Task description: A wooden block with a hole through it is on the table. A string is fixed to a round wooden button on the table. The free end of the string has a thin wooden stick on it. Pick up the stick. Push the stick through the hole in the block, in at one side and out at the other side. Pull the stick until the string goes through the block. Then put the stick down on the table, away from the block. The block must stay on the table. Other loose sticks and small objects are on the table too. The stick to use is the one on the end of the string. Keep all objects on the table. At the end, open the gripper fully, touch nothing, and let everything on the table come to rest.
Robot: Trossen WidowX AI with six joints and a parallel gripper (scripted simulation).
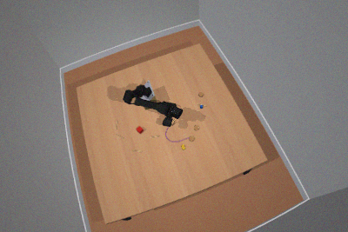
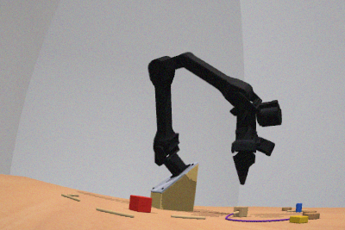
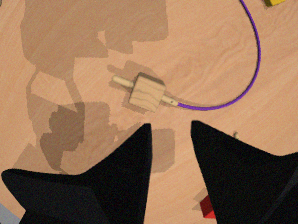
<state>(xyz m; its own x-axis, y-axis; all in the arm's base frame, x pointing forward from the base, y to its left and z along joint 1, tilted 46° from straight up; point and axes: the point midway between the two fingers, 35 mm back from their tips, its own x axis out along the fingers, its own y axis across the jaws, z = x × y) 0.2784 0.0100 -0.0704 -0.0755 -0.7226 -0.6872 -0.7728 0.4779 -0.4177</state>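
The wooden block is 10 mm behind my gripper tip, 10 mm to the left of it and 80 mm below it. Also, from my gripper tip: yellow piece: 210 mm ahead, 90 mm below; thin wooden stick: 80 mm below; round wooden button: 180 mm ahead, 80 mm to the left, 90 mm below.
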